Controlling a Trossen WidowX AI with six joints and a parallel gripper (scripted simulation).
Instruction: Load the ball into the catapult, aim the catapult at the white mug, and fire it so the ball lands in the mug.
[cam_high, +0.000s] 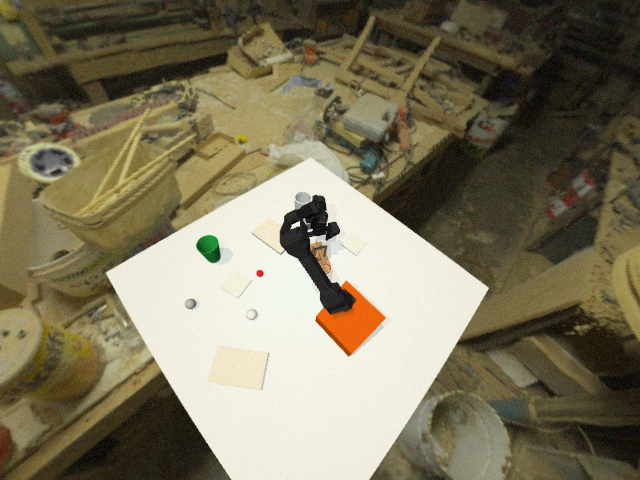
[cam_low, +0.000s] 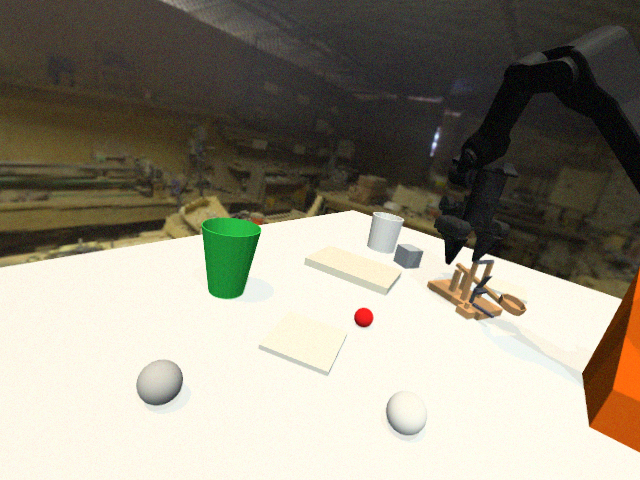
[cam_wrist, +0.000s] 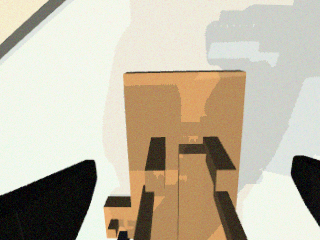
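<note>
My gripper tip is now 290 mm to the right of the red ball, 80 mm short of it and 60 mm above it. From my gripper tip the other things lie so: grey cube (140 mm ahead, 80 mm to the right, 50 mm below); then white ball (430 mm to the left, 60 mm below, 50 mm behind); then white mug (240 mm ahead, 130 mm to the right, 50 mm below).
</note>
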